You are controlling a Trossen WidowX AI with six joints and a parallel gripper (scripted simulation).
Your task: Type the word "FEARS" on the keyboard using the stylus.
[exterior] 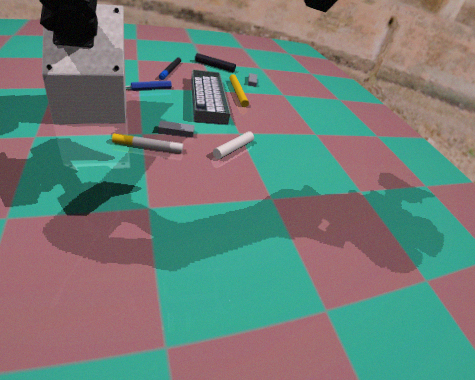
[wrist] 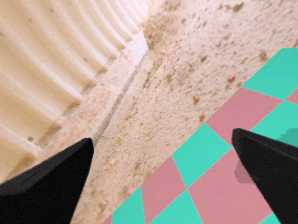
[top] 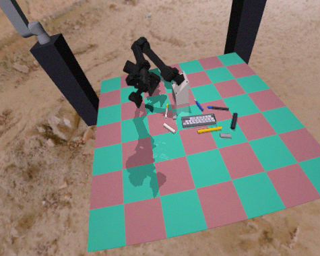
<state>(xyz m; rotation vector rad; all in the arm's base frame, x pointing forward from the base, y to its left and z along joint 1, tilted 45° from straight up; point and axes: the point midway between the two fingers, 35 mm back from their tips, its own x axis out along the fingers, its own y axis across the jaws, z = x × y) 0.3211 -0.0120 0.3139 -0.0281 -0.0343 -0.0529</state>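
Right now the blue stylus is 340 mm below my gripper tip, 330 mm to the left of it and 270 mm behind it. From my gripper tip the other things lie so: yellow pen: 340 mm to the left, 340 mm below, 20 mm behind; grey block: 420 mm to the left, 340 mm below, 40 mm ahead; white-and-yellow pen: 340 mm below, 250 mm behind, 110 mm to the left.
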